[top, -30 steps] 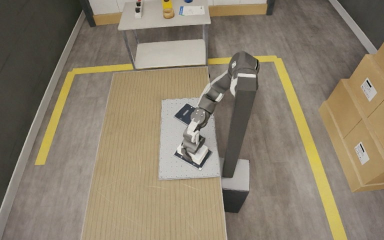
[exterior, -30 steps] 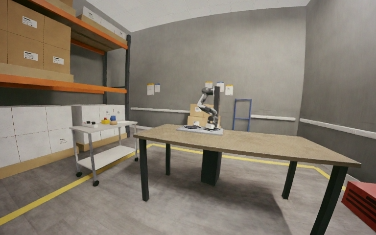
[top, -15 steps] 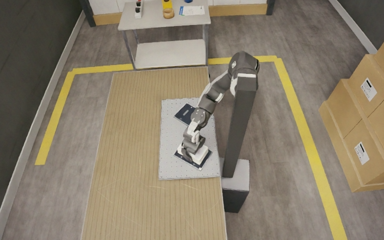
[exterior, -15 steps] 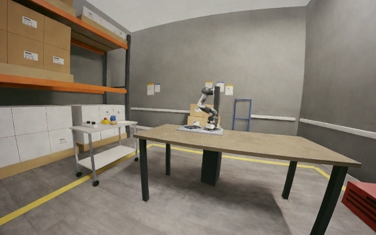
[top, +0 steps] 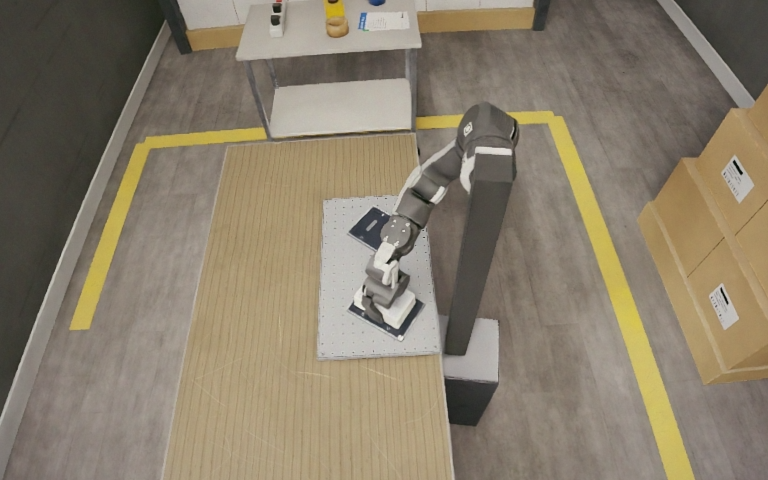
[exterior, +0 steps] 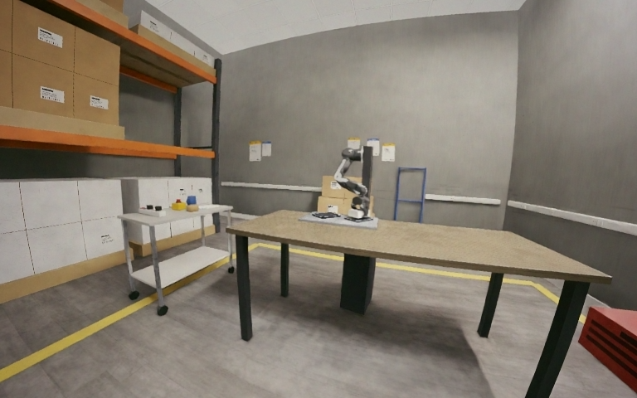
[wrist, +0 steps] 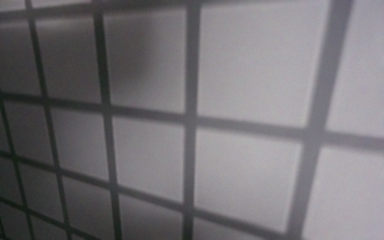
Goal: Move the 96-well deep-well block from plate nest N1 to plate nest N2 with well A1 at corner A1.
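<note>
Right now my hand is 1 cm below the white deep-well block.
</note>
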